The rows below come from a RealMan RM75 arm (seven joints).
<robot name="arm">
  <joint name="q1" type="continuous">
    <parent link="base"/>
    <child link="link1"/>
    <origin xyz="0 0 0.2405"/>
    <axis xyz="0 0 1"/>
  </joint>
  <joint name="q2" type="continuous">
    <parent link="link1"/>
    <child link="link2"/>
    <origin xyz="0 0 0"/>
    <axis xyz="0 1 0"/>
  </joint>
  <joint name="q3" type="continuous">
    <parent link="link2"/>
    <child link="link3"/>
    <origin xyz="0 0 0.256"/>
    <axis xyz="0 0 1"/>
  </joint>
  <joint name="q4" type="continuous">
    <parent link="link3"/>
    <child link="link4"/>
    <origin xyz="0 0 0"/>
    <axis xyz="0 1 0"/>
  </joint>
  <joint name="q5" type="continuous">
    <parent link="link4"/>
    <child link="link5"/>
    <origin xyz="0 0 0.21"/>
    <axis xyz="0 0 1"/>
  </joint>
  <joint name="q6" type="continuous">
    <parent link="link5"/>
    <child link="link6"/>
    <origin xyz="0 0 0"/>
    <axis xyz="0 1 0"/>
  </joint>
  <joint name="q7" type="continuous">
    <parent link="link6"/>
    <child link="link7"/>
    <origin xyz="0 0 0.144"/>
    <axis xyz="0 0 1"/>
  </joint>
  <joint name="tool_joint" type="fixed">
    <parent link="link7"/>
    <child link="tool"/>
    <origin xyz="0 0 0"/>
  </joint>
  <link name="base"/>
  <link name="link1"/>
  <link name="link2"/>
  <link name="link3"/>
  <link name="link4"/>
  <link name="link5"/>
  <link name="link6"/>
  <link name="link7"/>
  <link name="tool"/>
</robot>
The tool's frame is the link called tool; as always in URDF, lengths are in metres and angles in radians. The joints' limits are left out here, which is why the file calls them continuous.
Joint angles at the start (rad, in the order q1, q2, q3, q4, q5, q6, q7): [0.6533, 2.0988, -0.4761, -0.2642, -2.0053, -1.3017, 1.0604]
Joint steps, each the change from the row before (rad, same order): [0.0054, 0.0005, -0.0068, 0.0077, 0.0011, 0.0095, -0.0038]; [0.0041, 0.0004, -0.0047, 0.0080, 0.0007, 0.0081, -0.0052]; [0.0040, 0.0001, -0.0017, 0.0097, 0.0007, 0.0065, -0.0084]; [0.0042, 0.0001, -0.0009, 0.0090, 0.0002, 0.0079, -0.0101]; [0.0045, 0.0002, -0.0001, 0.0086, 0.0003, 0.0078, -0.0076]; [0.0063, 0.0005, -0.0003, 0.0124, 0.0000, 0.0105, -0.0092]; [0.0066, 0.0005, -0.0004, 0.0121, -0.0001, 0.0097, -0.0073]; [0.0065, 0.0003, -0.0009, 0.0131, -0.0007, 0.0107, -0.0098]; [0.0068, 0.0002, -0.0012, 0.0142, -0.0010, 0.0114, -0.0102]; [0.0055, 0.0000, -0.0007, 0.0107, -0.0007, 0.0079, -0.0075]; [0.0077, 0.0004, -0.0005, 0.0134, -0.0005, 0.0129, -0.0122]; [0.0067, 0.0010, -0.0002, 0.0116, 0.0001, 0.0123, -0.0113]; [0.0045, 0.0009, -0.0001, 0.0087, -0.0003, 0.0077, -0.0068]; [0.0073, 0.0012, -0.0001, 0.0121, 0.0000, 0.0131, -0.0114]
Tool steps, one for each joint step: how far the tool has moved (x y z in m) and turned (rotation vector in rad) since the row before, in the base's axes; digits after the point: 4 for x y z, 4 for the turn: [-0.0011, 0.0004, -0.0024, -0.0044, -0.0063, 0.0025]; [-0.0008, 0.0001, -0.0023, -0.0034, -0.0052, 0.0021]; [-0.0008, -0.0001, -0.0022, -0.0019, -0.0034, 0.0033]; [-0.0007, 0.0002, -0.0020, 0.0000, -0.0055, 0.0041]; [-0.0008, 0.0003, -0.0019, -0.0002, -0.0040, 0.0022]; [-0.0012, 0.0002, -0.0028, -0.0019, -0.0047, 0.0024]; [-0.0014, 0.0002, -0.0028, -0.0030, -0.0036, 0.0019]; [-0.0012, 0.0000, -0.0030, -0.0030, -0.0059, 0.0033]; [-0.0012, -0.0002, -0.0032, -0.0039, -0.0065, 0.0035]; [-0.0011, -0.0001, -0.0023, -0.0031, -0.0044, 0.0032]; [-0.0014, 0.0003, -0.0030, -0.0015, -0.0082, 0.0051]; [-0.0013, 0.0002, -0.0029, -0.0006, -0.0074, 0.0041]; [-0.0010, -0.0002, -0.0022, -0.0020, -0.0039, 0.0023]; [-0.0015, 0.0002, -0.0030, -0.0010, -0.0078, 0.0043]
